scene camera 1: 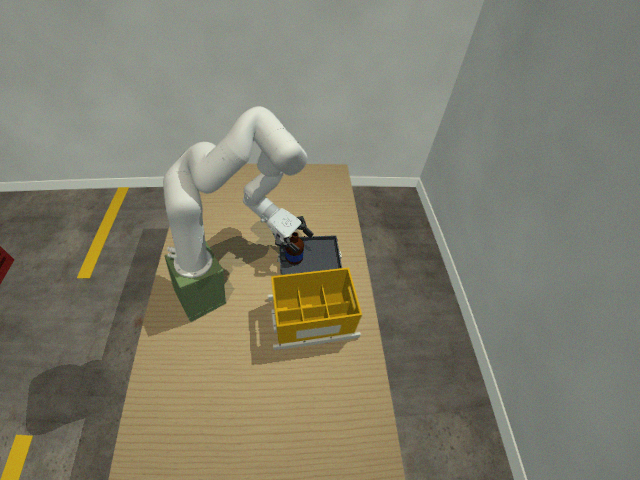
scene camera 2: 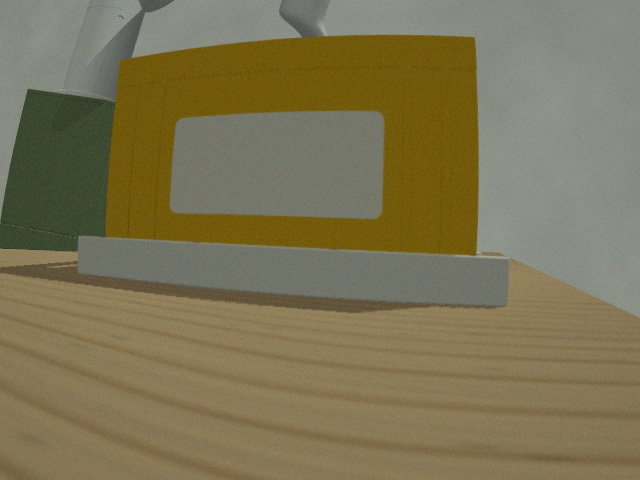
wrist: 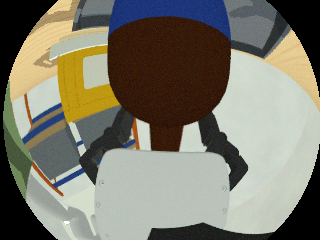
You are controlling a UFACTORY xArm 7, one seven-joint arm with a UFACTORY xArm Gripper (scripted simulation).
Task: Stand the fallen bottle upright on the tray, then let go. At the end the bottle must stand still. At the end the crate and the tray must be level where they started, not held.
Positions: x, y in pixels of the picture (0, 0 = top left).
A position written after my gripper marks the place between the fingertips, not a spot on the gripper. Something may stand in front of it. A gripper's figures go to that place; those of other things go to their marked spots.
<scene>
My gripper (scene camera 1: 305, 243) is 121 cm from the lens. A crate (scene camera 1: 329, 288) is 121 cm from the lens. A dark grey tray (scene camera 1: 321, 253): 136 cm from the lens. The marked spots on the crate and the dark grey tray are 21 cm apart.
</scene>
